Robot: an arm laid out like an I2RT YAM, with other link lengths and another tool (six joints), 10 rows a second.
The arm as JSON. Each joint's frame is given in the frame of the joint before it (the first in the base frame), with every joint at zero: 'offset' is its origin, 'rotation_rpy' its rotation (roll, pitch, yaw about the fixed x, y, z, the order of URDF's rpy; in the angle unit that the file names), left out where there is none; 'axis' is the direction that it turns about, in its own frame. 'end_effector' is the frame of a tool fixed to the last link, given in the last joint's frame.
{
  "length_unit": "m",
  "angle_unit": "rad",
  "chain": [
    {
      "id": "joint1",
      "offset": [
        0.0,
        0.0,
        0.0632
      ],
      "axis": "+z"
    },
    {
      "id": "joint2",
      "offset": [
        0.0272,
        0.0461,
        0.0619
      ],
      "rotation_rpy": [
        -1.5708,
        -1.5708,
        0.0
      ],
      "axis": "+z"
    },
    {
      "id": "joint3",
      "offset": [
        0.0,
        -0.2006,
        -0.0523
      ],
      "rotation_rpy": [
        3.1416,
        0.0,
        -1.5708
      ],
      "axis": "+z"
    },
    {
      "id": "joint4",
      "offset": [
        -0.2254,
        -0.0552,
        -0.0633
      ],
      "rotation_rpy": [
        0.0,
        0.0,
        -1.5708
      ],
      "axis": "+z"
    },
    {
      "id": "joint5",
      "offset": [
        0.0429,
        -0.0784,
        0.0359
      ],
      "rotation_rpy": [
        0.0,
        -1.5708,
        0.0
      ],
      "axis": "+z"
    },
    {
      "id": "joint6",
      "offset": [
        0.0,
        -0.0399,
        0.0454
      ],
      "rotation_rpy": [
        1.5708,
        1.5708,
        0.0
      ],
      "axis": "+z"
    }
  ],
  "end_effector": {
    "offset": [
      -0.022,
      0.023,
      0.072
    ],
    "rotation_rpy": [
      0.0,
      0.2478,
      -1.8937
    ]
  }
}
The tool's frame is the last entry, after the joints.
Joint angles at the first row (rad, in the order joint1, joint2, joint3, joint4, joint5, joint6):
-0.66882 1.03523 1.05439 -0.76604 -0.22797 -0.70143
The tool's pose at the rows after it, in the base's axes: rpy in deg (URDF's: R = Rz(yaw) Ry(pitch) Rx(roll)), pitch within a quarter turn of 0, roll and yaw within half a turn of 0; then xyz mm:
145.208 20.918 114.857 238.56 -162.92 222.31
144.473 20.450 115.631 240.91 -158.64 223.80
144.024 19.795 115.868 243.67 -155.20 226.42
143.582 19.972 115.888 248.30 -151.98 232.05
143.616 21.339 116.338 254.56 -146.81 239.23
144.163 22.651 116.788 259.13 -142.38 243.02
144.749 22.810 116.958 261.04 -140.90 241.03
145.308 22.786 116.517 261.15 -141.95 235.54
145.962 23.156 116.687 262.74 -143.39 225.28
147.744 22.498 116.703 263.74 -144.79 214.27
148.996 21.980 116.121 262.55 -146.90 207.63
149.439 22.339 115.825 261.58 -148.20 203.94
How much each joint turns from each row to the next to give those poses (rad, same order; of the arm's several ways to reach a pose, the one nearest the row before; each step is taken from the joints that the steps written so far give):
0.00117 -0.00242 0.00232 -0.00521 -0.03627 0.00028
0.01053 0.00033 0.00766 -0.00770 -0.01530 0.00565
0.01413 0.01033 0.02063 -0.01322 -0.00266 0.01413
0.02276 0.01256 0.02717 -0.00363 0.01118 0.01774
0.03923 0.00692 0.02225 0.00826 0.03171 0.01228
0.03519 0.00314 0.00828 0.01109 0.03612 0.00548
0.01463 0.00467 -0.00517 0.00771 0.01803 0.00290
0.00333 -0.00005 -0.02193 0.01735 0.01602 0.00407
0.00302 -0.00240 -0.04737 0.04354 0.01144 -0.00654
0.00770 0.01798 -0.02348 0.01604 0.02625 -0.00036
0.00015 0.01048 -0.01254 0.00470 0.02161 0.00396
-0.00086 -0.00454 -0.02029 0.01666 0.01173 -0.00199

